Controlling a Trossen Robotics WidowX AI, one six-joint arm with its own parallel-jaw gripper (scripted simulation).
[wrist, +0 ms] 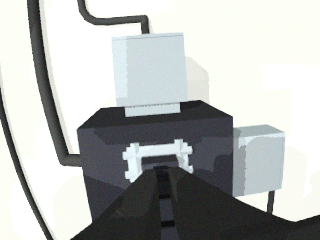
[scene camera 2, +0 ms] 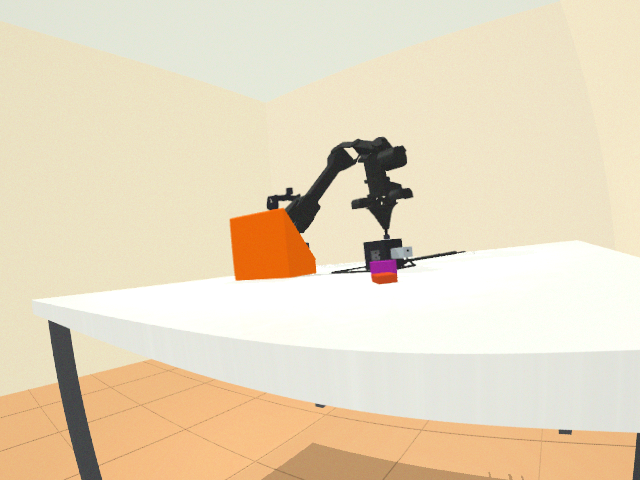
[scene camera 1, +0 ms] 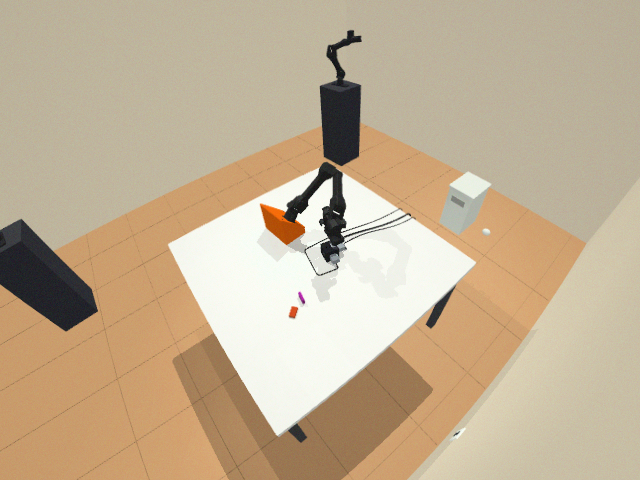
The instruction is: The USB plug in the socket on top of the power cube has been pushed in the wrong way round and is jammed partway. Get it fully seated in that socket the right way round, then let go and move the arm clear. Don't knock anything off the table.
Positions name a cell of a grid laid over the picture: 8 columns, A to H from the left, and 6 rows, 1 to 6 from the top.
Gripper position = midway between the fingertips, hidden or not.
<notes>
In view: my gripper (scene camera 2: E3), a small dark USB plug (wrist: E5), a dark power cube (scene camera 2: E4) and a USB socket (wrist: E4).
My gripper shows as well in the wrist view (wrist: E5). The dark power cube is seen too in the wrist view (wrist: C4).
</notes>
